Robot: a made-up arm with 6 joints.
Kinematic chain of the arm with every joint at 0, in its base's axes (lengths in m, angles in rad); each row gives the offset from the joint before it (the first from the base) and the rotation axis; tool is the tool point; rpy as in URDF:
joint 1: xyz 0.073 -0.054 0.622 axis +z
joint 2: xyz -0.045 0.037 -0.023 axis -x
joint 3: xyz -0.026 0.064 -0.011 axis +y
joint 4: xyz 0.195 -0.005 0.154 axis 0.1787 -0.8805 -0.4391
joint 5: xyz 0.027 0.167 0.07 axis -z
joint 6: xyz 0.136 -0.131 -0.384 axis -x
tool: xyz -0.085 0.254 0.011 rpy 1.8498 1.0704 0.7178
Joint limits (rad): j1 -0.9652..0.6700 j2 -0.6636..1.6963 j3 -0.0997..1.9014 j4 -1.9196..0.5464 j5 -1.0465..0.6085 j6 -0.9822..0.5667
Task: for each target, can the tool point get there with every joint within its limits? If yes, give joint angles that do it. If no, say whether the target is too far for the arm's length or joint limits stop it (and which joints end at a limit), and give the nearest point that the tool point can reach.
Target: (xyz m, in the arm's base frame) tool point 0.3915 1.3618 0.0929
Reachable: no: too far | nearest point 0.2188 0.5940 0.3763 | short by 0.836 m
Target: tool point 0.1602 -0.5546 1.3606
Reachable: no: joint limits stop it (at a limit: joint 1, joint 4, joint 5, joint 6) | nearest point 0.0666 -0.2840 0.9350 | short by 0.513 m
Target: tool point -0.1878 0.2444 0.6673
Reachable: yes | joints 0.0050 -0.2414 1.5601 -0.7207 0.1726 0.1725
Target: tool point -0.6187 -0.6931 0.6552
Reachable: no: joint limits stop it (at a limit: joint 2, joint 3, joint 4, joint 5, joint 6) | nearest point -0.3767 -0.4695 0.4120 | short by 0.410 m
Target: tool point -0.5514 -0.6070 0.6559
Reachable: no: joint limits stop it (at a limit: joint 2, joint 3, joint 4, joint 5, joint 6) | nearest point -0.3853 -0.4599 0.4120 | short by 0.330 m
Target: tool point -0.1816 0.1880 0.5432
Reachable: yes | joints -0.2618 1.0728 0.3626 -1.4493 0.0639 0.3028
